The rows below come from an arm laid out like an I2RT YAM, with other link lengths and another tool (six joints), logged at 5 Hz.
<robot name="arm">
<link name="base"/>
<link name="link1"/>
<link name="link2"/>
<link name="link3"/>
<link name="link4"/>
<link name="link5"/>
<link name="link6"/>
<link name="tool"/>
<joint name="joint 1" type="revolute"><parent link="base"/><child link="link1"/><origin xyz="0 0 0.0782"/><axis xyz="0 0 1"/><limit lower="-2.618" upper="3.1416"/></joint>
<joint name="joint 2" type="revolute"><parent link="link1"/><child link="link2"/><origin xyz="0.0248 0.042 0.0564"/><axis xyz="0 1 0"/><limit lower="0" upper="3.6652"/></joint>
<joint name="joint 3" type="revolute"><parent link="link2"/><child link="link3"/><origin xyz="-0.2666 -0.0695 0"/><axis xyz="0 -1 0"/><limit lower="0" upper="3.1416"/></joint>
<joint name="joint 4" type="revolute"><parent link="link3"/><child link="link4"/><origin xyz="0.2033 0.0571 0.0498"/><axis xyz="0 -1 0"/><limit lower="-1.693" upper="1.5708"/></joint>
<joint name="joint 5" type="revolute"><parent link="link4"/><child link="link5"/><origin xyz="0.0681 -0.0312 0.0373"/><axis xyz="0 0 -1"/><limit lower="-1.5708" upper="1.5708"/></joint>
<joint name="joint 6" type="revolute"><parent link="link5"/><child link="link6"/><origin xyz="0.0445 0 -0.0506"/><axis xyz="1 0 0"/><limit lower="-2.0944" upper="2.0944"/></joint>
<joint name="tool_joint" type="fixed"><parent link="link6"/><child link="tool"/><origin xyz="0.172 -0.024 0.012" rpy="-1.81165 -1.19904 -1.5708"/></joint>
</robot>
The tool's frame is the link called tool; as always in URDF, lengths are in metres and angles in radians.
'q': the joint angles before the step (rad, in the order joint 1, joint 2, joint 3, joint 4, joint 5, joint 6). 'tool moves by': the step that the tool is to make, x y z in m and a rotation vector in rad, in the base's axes. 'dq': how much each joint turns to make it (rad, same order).
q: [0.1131 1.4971 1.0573 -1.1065 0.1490 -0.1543]
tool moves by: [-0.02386 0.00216 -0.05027 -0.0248 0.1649 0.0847]
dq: [0.0275 0.1351 -0.1316 0.1087 0.0069 -0.0576]
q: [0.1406 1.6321 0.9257 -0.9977 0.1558 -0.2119]
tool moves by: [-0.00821 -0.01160 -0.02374 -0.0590 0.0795 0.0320]
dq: [0.0008 0.1064 -0.0447 0.0683 0.0519 -0.0229]
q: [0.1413 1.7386 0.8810 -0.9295 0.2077 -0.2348]
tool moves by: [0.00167 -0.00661 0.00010 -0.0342 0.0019 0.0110]
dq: [0.0020 0.0121 0.0004 0.0054 0.0347 -0.0015]
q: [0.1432 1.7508 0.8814 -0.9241 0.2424 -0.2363]
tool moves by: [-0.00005 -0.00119 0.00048 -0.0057 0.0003 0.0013]
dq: [0.0000 -0.0001 0.0000 -0.0012 0.0057 0.0000]
